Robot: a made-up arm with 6 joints.
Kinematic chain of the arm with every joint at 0, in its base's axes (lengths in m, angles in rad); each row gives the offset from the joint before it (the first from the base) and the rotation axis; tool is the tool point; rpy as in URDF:
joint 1: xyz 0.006 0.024 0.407 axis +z
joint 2: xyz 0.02 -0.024 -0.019 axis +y
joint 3: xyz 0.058 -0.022 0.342 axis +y
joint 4: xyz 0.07 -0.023 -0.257 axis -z
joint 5: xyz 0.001 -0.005 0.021 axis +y
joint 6: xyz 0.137 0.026 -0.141 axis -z
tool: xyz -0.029 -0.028 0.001 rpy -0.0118 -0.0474 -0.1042
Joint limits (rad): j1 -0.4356..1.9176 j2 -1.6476..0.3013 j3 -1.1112..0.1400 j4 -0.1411..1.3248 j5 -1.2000..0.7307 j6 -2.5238..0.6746
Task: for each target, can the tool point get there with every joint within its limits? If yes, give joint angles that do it. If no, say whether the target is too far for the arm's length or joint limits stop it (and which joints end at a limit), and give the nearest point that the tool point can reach.
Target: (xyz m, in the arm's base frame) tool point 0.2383 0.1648 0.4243
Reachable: yes | joints 1.1785 -0.3864 0.0299 0.7059 0.0245 -0.4731
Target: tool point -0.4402 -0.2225 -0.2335
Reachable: no: joint limits stop it (at a limit: joint 1, joint 2, joint 3, joint 4) | nearest point 0.0113 -0.1386 0.2537 | short by 0.670 m
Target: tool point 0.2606 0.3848 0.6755
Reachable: yes | joints 1.1677 -0.1996 -0.7199 0.0316 -0.0286 -0.7506
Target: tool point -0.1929 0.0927 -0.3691
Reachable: no: joint limits stop it (at a limit: joint 1, joint 2, joint 4, joint 6) | nearest point -0.0181 0.1824 0.2274 | short by 0.628 m
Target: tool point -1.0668 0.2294 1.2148
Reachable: no: too far | nearest point -0.4819 0.1174 0.7957 | short by 0.728 m
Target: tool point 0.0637 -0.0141 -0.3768
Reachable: no: joint limits stop it (at a limit: joint 2) | nearest point 0.1224 -0.0529 0.2267 | short by 0.608 m
